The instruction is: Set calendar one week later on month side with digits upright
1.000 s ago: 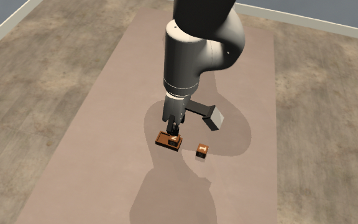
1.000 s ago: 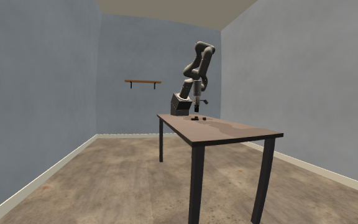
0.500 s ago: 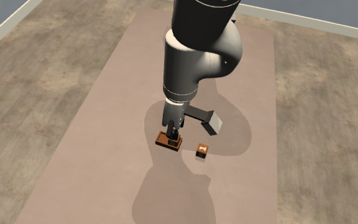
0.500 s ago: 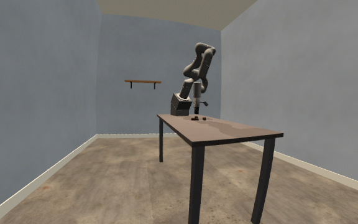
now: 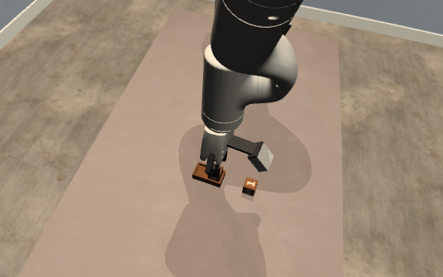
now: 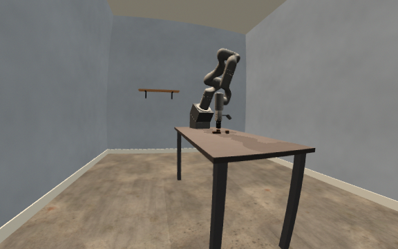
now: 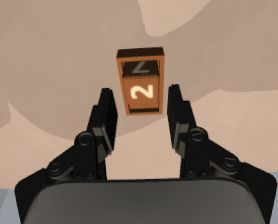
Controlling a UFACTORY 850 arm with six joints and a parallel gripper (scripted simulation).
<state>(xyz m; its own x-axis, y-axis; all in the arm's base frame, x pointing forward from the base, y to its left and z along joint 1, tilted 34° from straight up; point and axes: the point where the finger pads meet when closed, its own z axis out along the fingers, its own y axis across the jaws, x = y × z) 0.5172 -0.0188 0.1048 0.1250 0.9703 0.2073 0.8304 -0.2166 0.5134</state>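
The wooden cube lies 40 mm below my hand. Also, from my hand: wooden tray 60 mm below, 20 mm to the right.
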